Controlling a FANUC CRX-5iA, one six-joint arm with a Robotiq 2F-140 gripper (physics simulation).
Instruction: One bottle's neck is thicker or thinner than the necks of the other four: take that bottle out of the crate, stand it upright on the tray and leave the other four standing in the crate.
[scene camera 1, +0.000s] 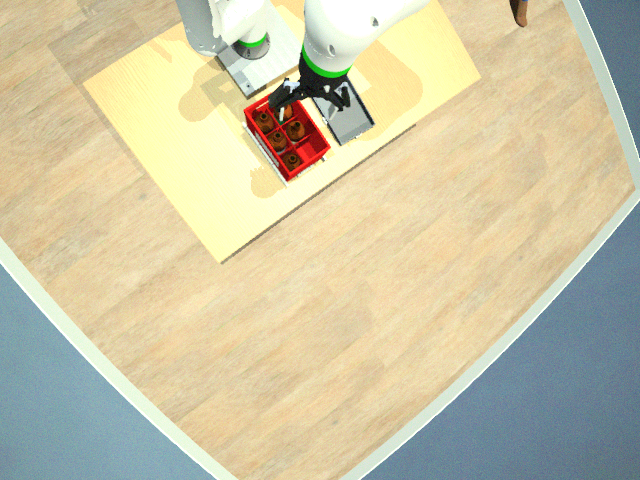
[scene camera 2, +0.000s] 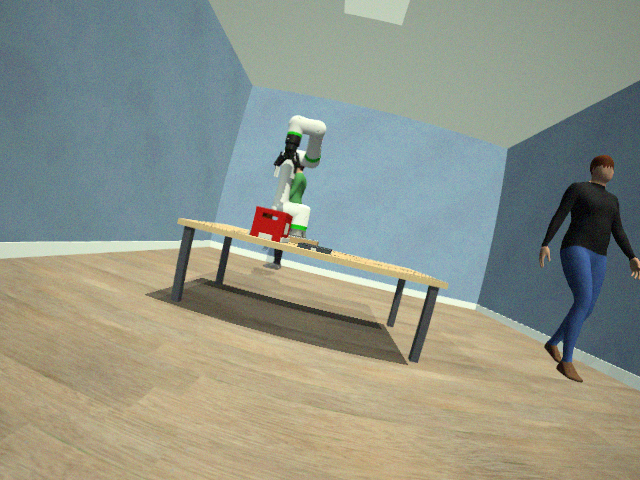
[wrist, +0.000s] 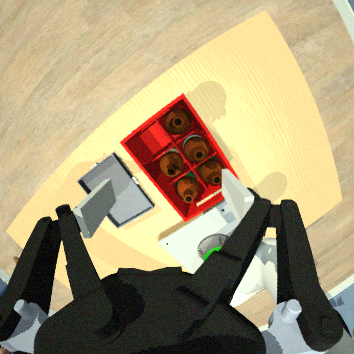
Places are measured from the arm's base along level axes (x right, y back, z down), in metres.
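Pixels of known places: gripper, between the fingertips: (scene camera 1: 305, 114) (scene camera 2: 283, 177) (wrist: 165, 185); arm's base, origin of its link: (scene camera 1: 251, 42) (scene camera 2: 296, 237) (wrist: 214, 246).
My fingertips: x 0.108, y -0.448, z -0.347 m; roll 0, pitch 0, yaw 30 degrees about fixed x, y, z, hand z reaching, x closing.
Ahead of a thing's pixels: the offset from my fingertips to its middle. Level surfaces: height alone.
A red crate {dx +0.004, dy +0.045, dz +0.299 m} (scene camera 1: 309, 149) (scene camera 2: 271, 223) (wrist: 155, 138) stands on the table with several brown bottles upright in its compartments. They include an end bottle {dx +0.049, dy -0.047, dz +0.301 m} (scene camera 1: 293, 161) (wrist: 177, 121) beside the empty corner compartment, and a middle bottle {dx -0.036, dy +0.043, dz +0.301 m} (scene camera 1: 296, 130) (wrist: 171, 163) in the row nearer the tray. Another bottle {dx -0.042, dy +0.134, dz +0.301 m} (wrist: 188, 189) is at the crate's far end. I cannot tell which neck differs. The grey tray {dx -0.294, dy +0.030, dz +0.374 m} (scene camera 1: 348, 121) (scene camera 2: 314, 248) (wrist: 120, 197) lies beside the crate and holds no bottle. My gripper (scene camera 1: 308, 112) (scene camera 2: 286, 169) (wrist: 165, 185) is open and empty, high above the crate and tray.
The arm's base plate (scene camera 1: 279, 54) (wrist: 187, 240) lies near the crate's end. The wooden table {dz +0.387 m} (scene camera 1: 206, 206) (scene camera 2: 382, 266) carries everything. A person in black (scene camera 2: 589, 222) stands at the right. A person in green (scene camera 2: 298, 187) is partly hidden behind the arm.
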